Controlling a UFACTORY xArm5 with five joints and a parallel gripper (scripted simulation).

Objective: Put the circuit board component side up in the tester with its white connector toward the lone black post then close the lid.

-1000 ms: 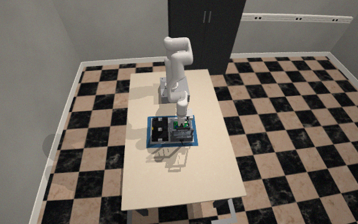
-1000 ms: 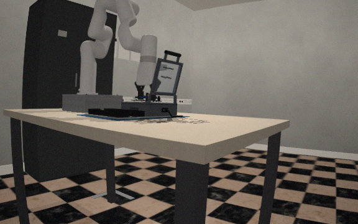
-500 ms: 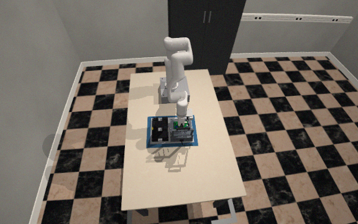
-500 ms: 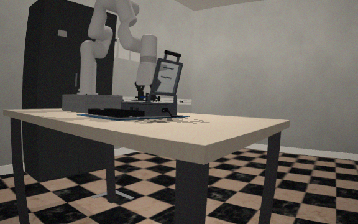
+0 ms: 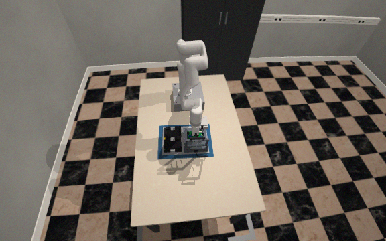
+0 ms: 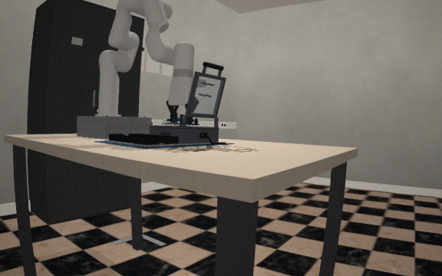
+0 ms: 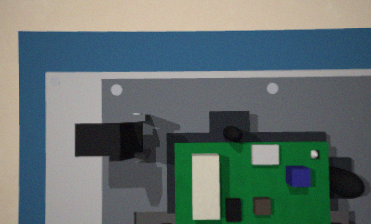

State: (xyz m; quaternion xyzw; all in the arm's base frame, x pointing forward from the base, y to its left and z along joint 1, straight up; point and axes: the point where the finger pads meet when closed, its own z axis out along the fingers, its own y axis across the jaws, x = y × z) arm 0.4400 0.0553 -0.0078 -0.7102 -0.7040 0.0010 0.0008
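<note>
My hand is right at the green circuit board. Round my hand: black post (60 mm to the left, 60 mm behind, 10 mm above); tester lid (120 mm ahead, 100 mm above).
</note>
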